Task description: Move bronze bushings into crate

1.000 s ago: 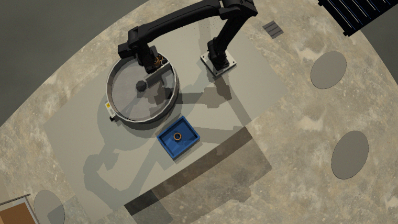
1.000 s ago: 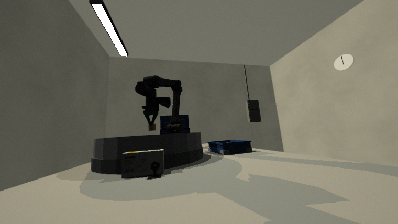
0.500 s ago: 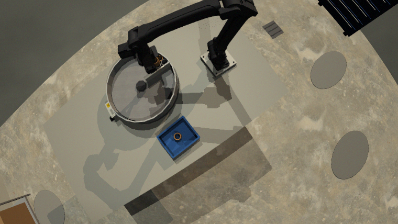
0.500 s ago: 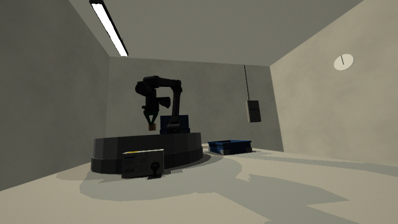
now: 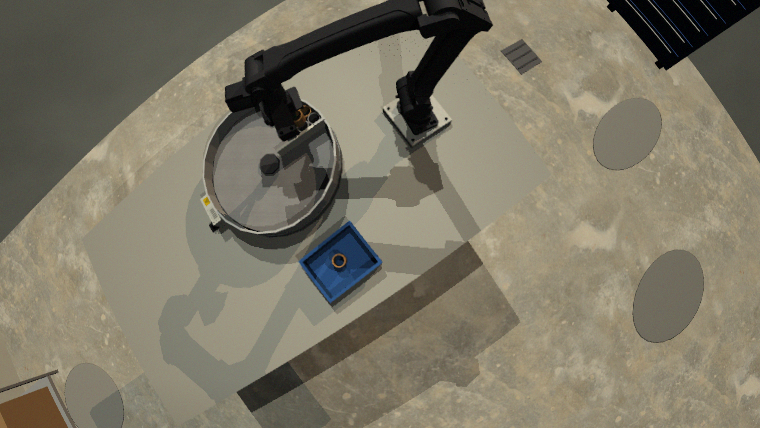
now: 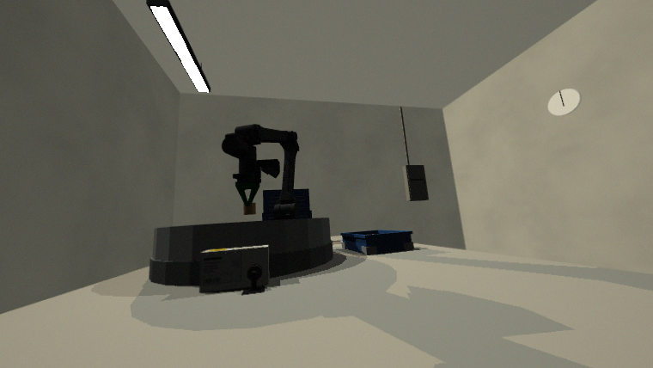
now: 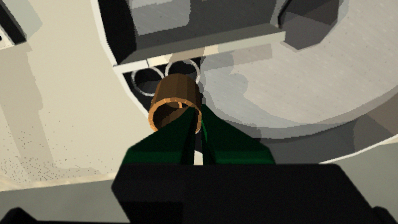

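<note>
Right now the blue crate is 6 cm ahead of my hand, 39 cm to the left of it and 14 cm below it. From my hand the other things lie so: turntable 12 cm ahead, 4 cm to the left, 12 cm below.
</note>
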